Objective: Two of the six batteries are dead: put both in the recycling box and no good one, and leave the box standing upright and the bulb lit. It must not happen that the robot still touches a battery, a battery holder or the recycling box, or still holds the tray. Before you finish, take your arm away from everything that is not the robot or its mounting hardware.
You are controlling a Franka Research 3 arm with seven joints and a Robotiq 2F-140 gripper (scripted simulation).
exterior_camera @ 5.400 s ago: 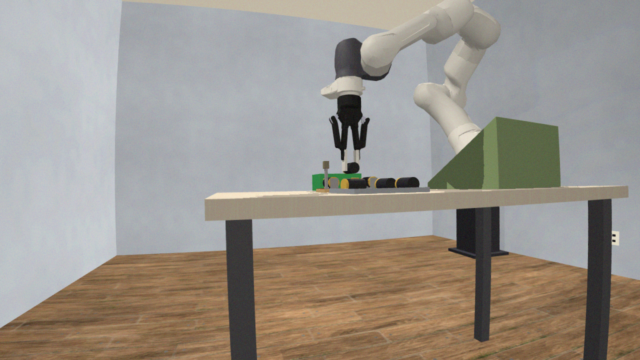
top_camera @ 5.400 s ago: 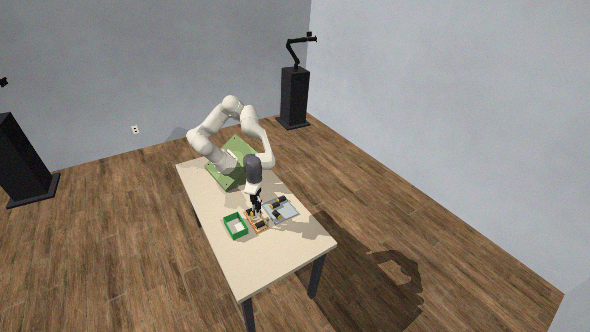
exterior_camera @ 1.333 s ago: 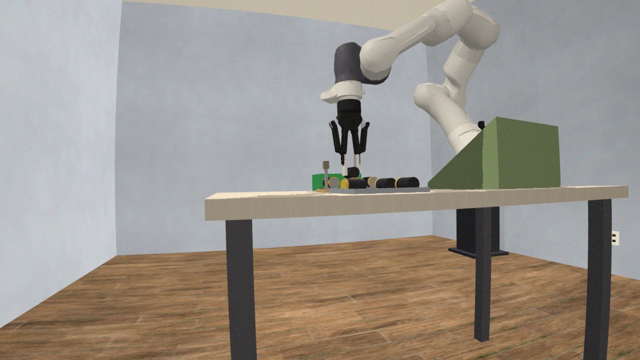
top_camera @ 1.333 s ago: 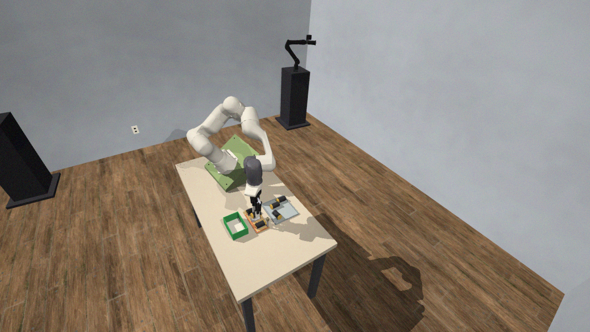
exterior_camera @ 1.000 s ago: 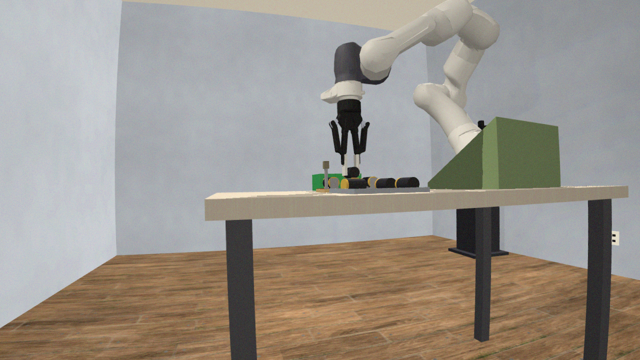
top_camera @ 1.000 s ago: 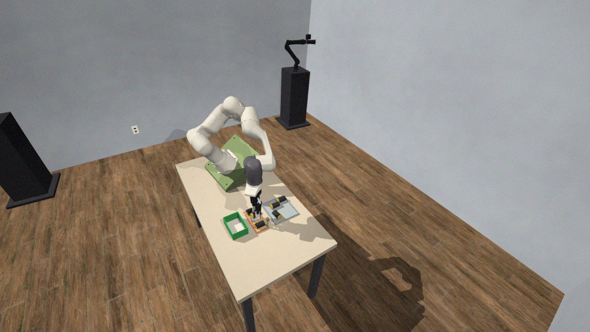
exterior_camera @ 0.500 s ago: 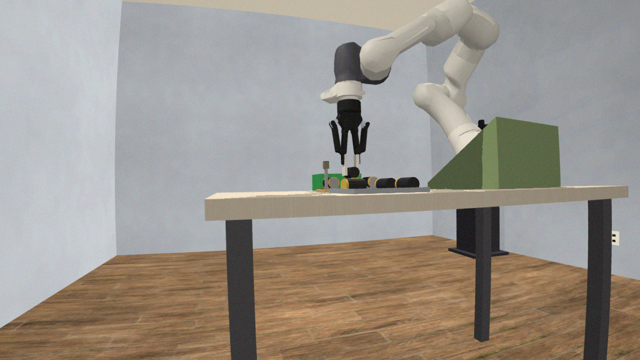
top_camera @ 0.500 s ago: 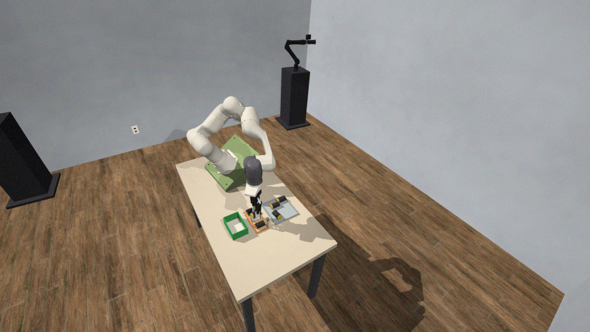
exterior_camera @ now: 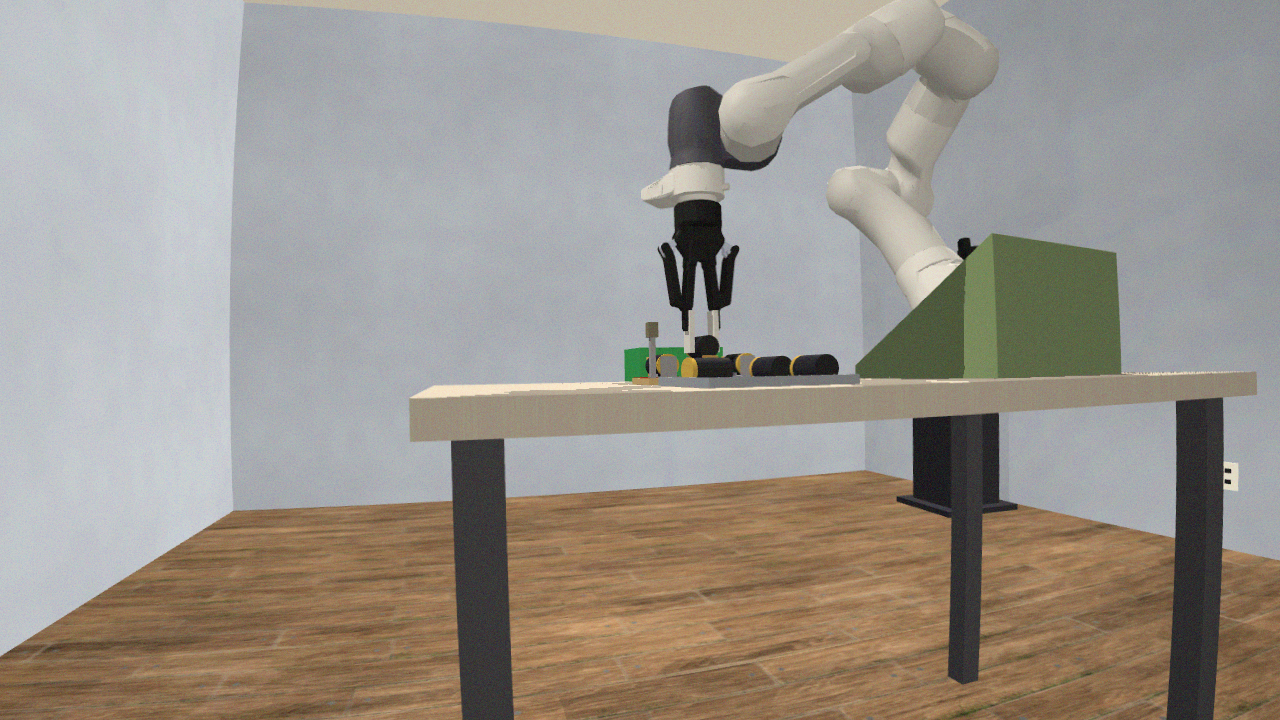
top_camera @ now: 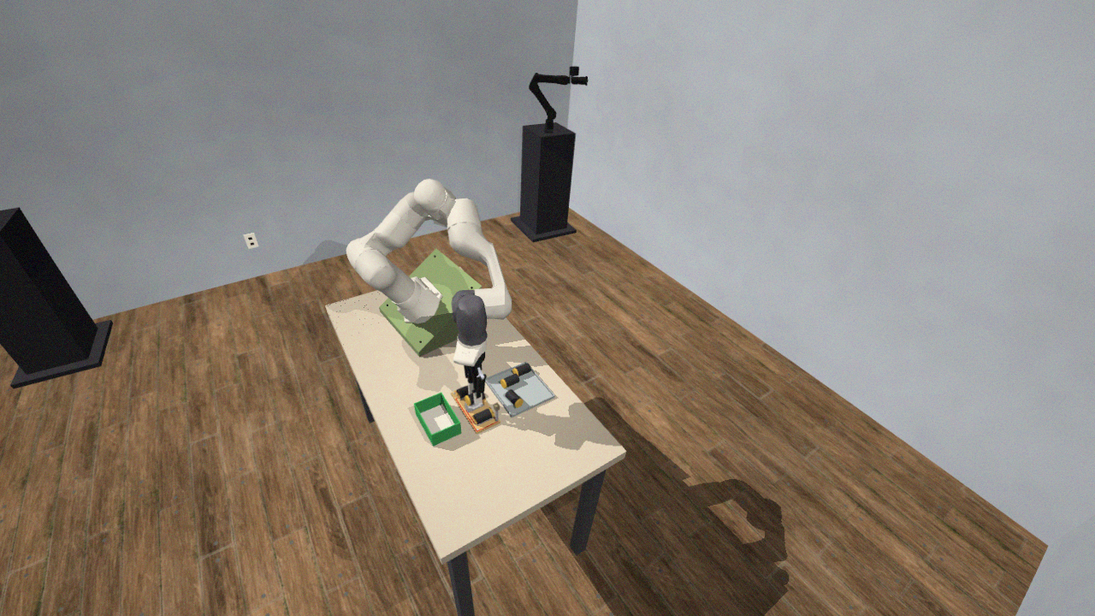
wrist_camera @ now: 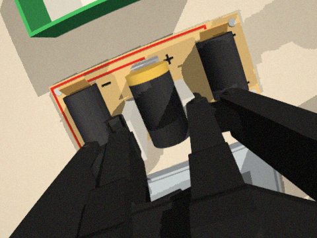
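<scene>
Right now the battery holder is 7 cm below my hand. The rest, counted from my hand: green recycling box: 1 cm ahead, 14 cm to the right, 6 cm below; then grey tray: 1 cm behind, 17 cm to the left, 8 cm below; then bulb post: 9 cm ahead, 4 cm to the left, 4 cm below.
</scene>
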